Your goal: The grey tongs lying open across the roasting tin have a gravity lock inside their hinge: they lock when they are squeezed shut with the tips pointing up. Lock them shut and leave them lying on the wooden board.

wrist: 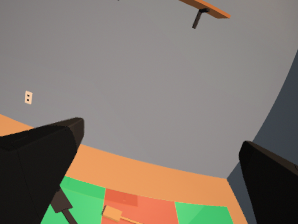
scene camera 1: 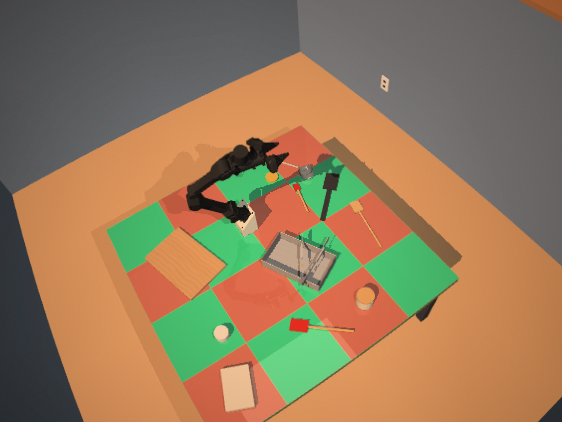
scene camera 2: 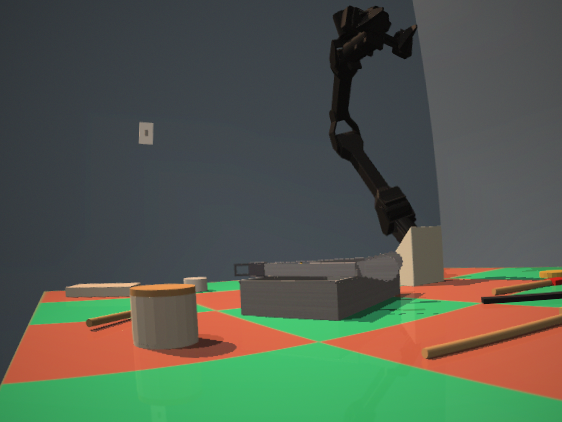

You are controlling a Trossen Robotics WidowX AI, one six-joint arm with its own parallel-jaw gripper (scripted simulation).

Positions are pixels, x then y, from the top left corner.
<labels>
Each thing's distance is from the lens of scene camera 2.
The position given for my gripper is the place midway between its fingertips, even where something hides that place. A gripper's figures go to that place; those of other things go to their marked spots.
my gripper (scene camera 2: 400, 17): 0.96 m
orange-lidded canister (scene camera 2: 164, 316): 0.48 m
</labels>
